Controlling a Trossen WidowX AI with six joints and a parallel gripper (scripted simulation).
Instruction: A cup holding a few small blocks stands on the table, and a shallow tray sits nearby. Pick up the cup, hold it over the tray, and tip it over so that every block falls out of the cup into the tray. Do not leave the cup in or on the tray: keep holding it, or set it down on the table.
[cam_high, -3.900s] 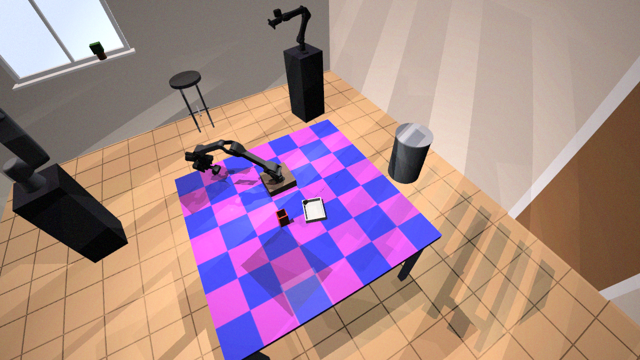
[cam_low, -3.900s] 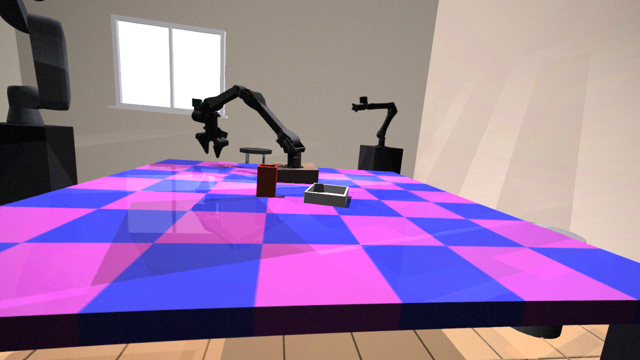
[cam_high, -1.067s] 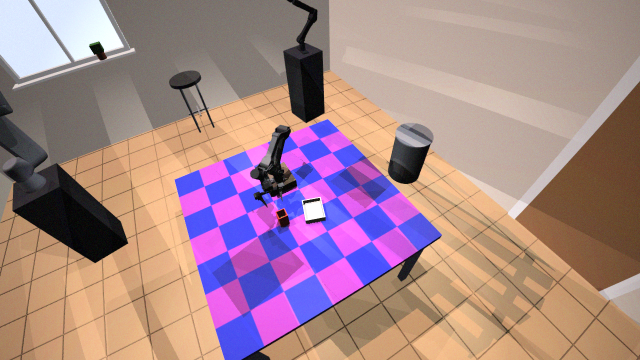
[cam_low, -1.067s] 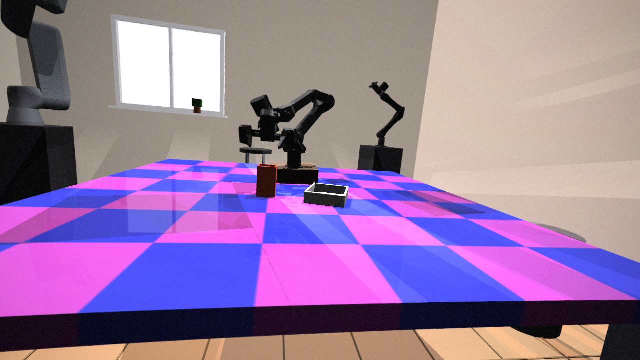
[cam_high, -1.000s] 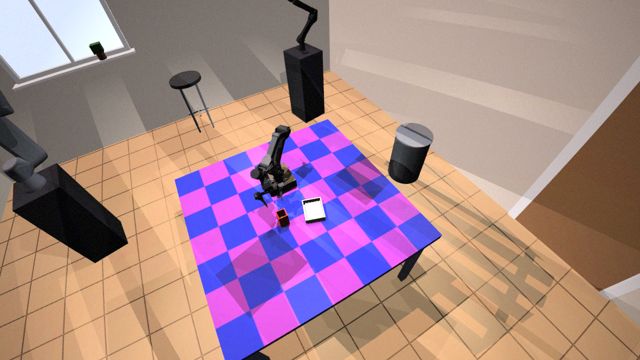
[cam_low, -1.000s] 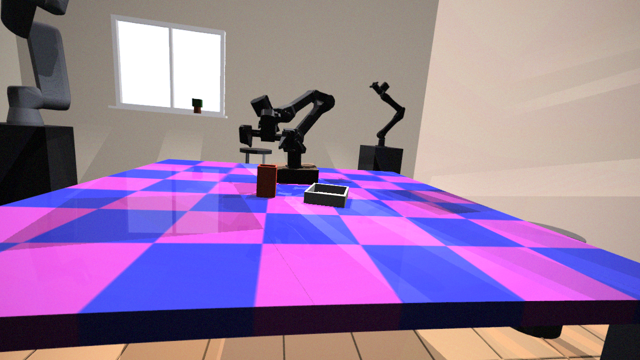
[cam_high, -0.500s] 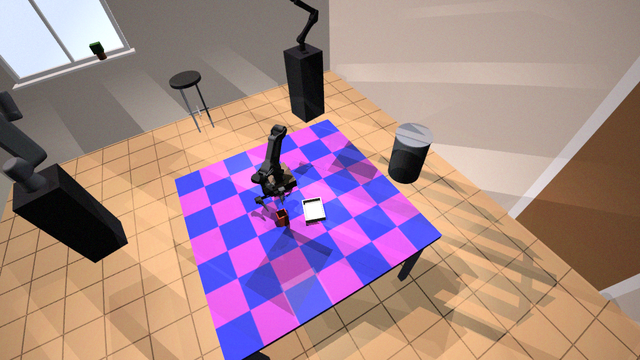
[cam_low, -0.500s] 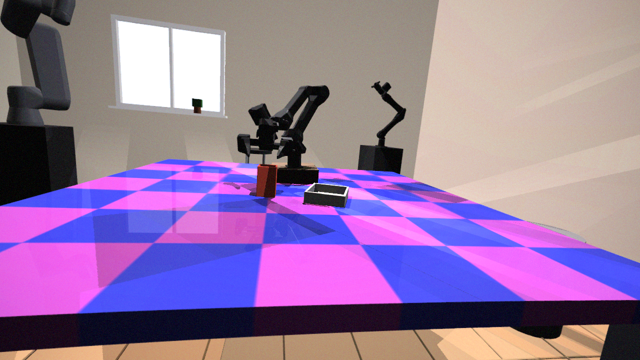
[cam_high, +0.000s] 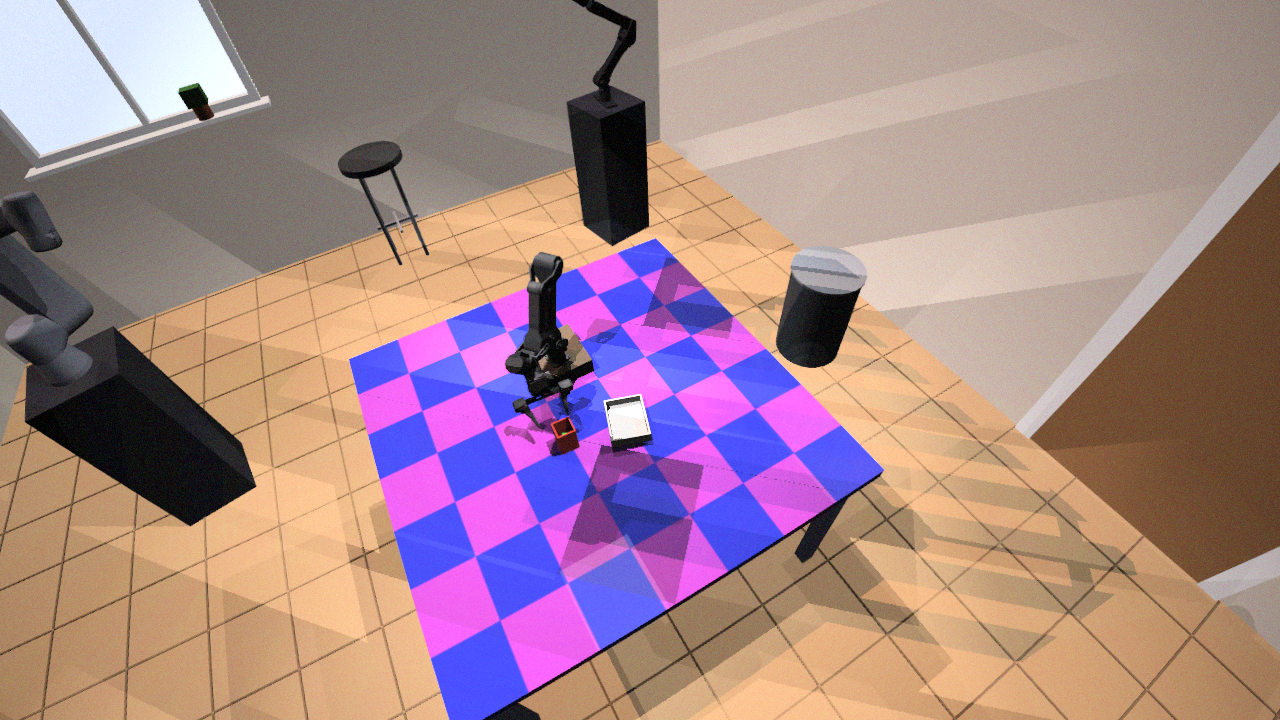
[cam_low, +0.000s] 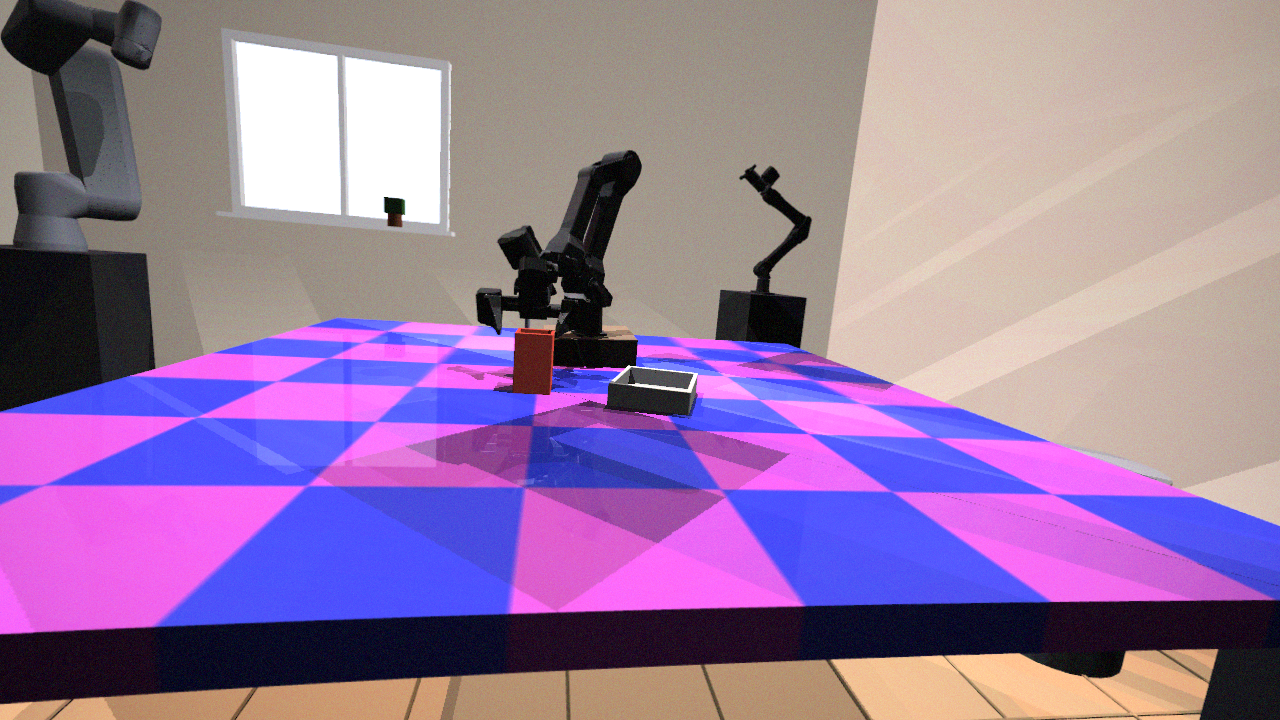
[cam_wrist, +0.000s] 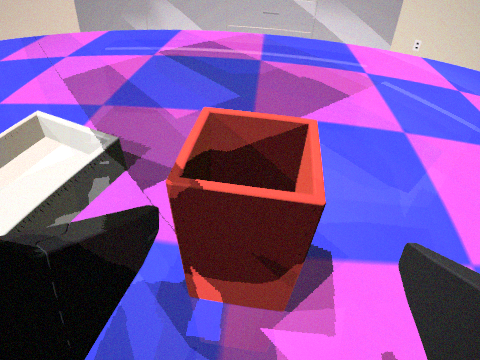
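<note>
Now: the green block 40 mm ahead of my gripper tip, 10 mm to the left of it and 40 mm below it. Round my gripper tip: red square cup: 40 mm ahead, 10 mm to the left, 60 mm below; then white shallow tray: 100 mm ahead, 190 mm to the left, 80 mm below.
</note>
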